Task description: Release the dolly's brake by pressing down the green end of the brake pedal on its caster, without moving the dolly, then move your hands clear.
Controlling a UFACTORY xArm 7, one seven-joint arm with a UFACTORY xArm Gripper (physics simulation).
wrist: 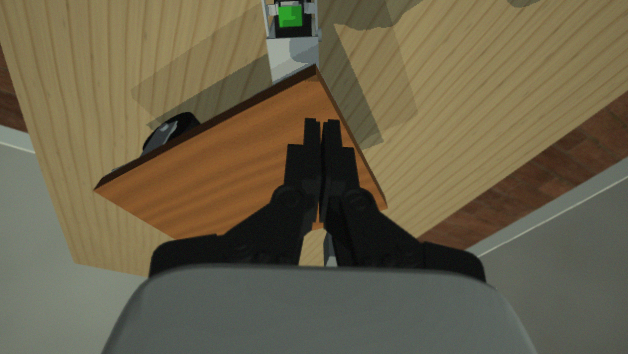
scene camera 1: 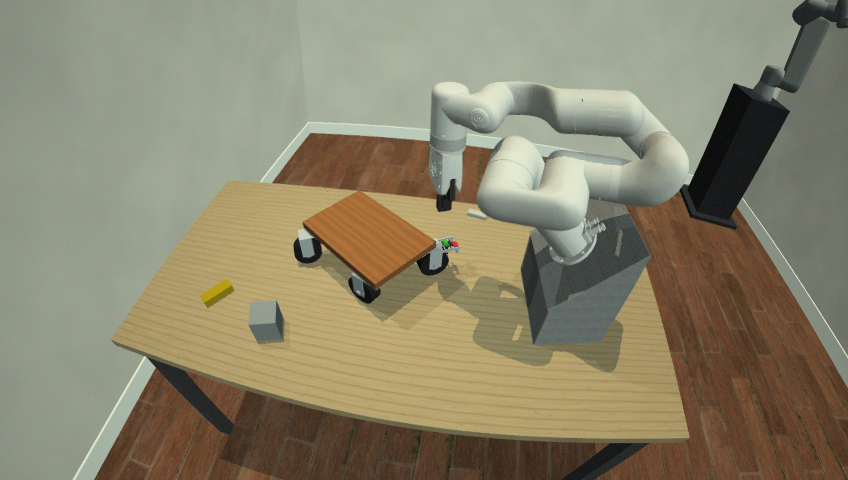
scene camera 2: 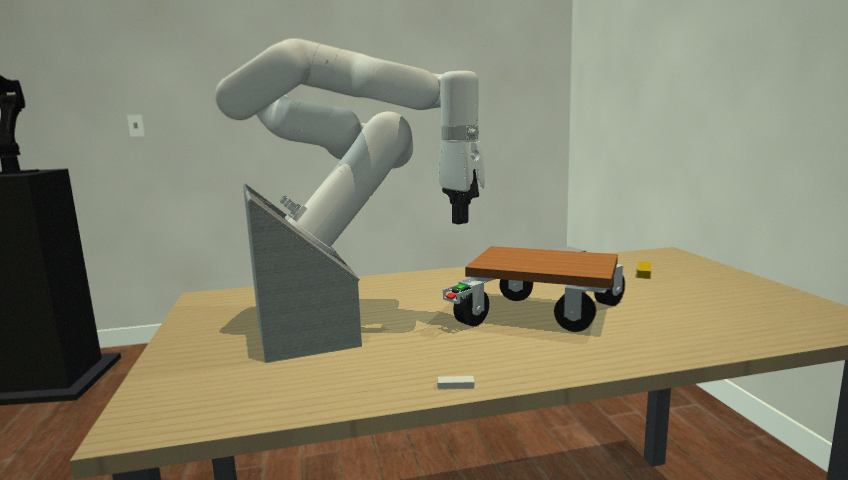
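Note:
The dolly (scene camera 1: 368, 237) (scene camera 2: 541, 263) (wrist: 225, 165) has an orange-brown wooden deck and stands on black caster wheels. The brake pedal's green end (scene camera 1: 445, 243) (scene camera 2: 460, 287) (wrist: 290, 16) sits on the caster at the corner nearest the arm's base. The pedal's red end (scene camera 1: 454, 244) (scene camera 2: 451, 295) is farther out from the deck; it does not show in the wrist view. My gripper (scene camera 1: 443, 209) (scene camera 2: 459, 222) (wrist: 319, 142) is shut and empty, pointing down. It hangs well above the dolly's height, apart from the deck and the pedal.
A grey block (scene camera 1: 265, 321) and a yellow bar (scene camera 1: 217, 292) (scene camera 2: 643, 269) lie on the table (scene camera 1: 416, 380) (scene camera 2: 238, 404) beyond the dolly. A small white bar (scene camera 1: 476, 214) (scene camera 2: 455, 382) lies near one table edge. The arm's grey pedestal (scene camera 1: 577, 309) (scene camera 2: 306, 309) stands on the table.

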